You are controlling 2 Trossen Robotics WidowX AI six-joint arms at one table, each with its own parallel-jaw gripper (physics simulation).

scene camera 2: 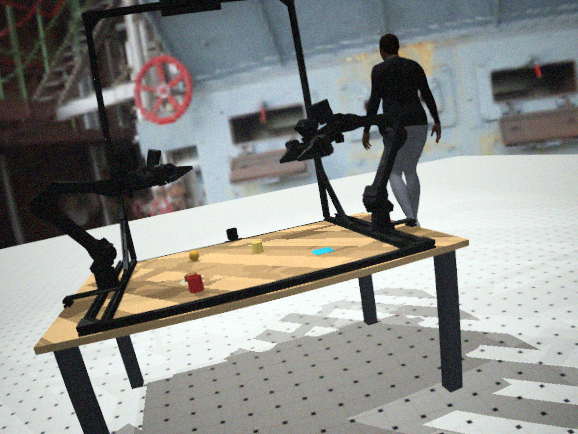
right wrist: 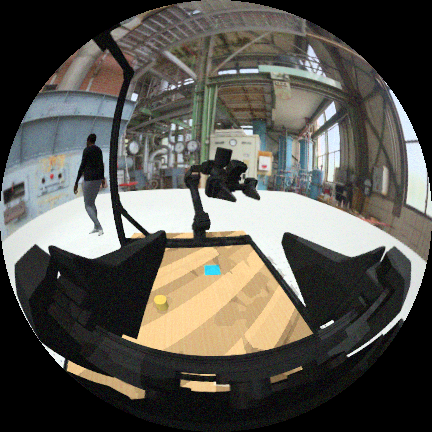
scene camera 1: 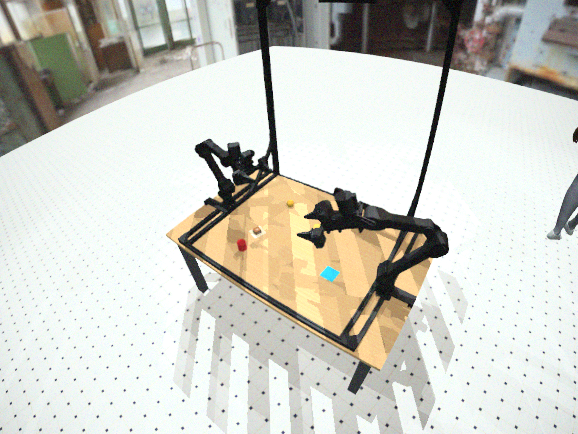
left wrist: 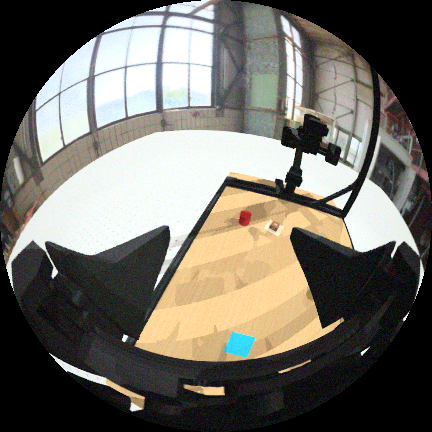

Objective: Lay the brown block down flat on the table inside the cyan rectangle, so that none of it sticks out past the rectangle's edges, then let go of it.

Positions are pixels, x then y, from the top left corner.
The left gripper [scene camera 2: 288,161] is open, with nothing in its grasp. The right gripper [scene camera 2: 190,167] is open, holding nothing.
